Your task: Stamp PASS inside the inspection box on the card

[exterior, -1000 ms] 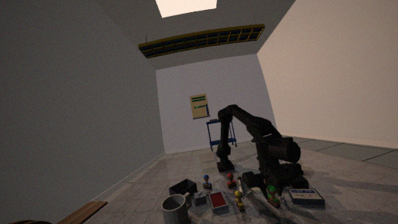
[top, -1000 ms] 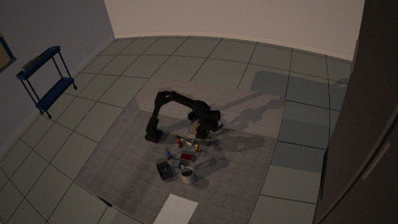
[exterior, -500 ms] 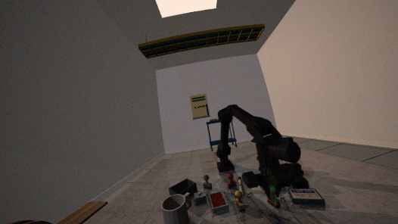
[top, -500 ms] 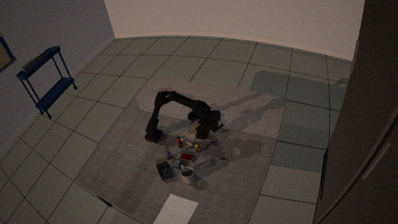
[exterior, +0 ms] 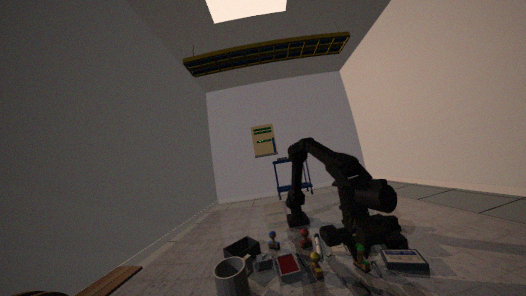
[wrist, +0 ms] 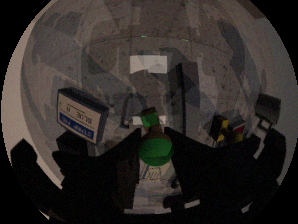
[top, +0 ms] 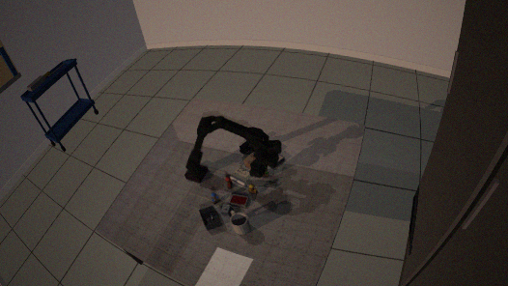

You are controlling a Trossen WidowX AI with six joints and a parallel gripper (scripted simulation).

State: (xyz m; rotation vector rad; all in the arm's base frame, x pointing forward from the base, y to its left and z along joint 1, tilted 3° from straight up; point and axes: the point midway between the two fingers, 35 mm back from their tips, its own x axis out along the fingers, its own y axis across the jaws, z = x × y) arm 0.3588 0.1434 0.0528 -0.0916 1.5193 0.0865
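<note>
My gripper tip is 4 cm past the red ink pad, 20 cm to the left of it and 2 cm above it. Also, from my gripper tip: yellow-knobbed stamp 12 cm to the right, 1 cm below; cardboard box 11 cm behind, 5 cm to the left, 1 cm below; green-knobbed stamp right at my gripper tip.
</note>
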